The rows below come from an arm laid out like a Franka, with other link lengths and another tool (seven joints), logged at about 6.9 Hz.
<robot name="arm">
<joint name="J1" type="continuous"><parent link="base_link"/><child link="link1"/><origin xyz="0.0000 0.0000 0.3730"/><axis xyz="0 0 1"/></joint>
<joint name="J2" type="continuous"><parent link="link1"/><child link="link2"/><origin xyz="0.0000 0.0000 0.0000"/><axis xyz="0 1 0"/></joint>
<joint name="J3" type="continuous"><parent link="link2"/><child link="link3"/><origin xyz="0.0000 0.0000 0.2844"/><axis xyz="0 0 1"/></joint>
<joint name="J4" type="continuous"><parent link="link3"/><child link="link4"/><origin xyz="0.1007 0.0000 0.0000"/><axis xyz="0 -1 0"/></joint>
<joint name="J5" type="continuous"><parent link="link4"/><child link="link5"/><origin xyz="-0.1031 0.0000 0.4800"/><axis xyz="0 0 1"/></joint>
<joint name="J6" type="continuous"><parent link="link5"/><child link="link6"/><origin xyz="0.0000 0.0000 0.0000"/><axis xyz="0 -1 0"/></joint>
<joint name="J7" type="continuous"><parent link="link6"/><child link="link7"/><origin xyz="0.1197 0.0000 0.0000"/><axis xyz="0 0 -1"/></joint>
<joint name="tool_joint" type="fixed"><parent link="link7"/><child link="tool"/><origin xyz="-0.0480 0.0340 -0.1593" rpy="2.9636 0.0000 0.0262"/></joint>
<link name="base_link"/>
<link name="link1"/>
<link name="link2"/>
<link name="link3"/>
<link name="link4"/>
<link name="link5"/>
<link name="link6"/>
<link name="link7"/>
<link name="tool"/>
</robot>
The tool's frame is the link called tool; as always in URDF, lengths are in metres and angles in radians. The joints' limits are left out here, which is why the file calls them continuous.
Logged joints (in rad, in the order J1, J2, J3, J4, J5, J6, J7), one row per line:
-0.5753, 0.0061, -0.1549, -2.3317, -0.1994, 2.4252, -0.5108
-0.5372, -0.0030, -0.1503, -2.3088, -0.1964, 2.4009, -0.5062
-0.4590, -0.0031, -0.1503, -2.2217, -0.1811, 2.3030, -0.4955
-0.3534, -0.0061, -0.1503, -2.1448, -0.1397, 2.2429, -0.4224
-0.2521, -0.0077, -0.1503, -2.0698, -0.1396, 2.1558, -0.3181
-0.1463, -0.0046, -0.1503, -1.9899, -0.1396, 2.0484, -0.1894
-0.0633, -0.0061, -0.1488, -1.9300, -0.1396, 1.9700, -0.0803
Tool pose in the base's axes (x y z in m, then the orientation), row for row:
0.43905, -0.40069, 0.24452, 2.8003, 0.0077, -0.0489
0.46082, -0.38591, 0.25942, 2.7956, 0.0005, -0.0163
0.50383, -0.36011, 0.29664, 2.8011, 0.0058, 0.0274
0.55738, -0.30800, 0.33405, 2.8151, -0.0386, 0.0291
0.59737, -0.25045, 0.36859, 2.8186, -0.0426, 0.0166
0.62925, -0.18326, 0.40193, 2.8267, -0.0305, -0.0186
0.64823, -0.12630, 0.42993, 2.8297, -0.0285, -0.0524
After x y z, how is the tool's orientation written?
As angles about the fixed x, y, z axes (roll, pitch, yaw), in radians.
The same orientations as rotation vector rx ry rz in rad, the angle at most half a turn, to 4 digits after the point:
2.7997, -0.0666, -0.0226
2.7955, -0.0227, -0.0047
2.8008, 0.0398, -0.0015
2.8149, 0.0320, 0.0611
2.8183, 0.0136, 0.0638
2.8260, -0.0331, 0.0389
2.8278, -0.0804, 0.0286

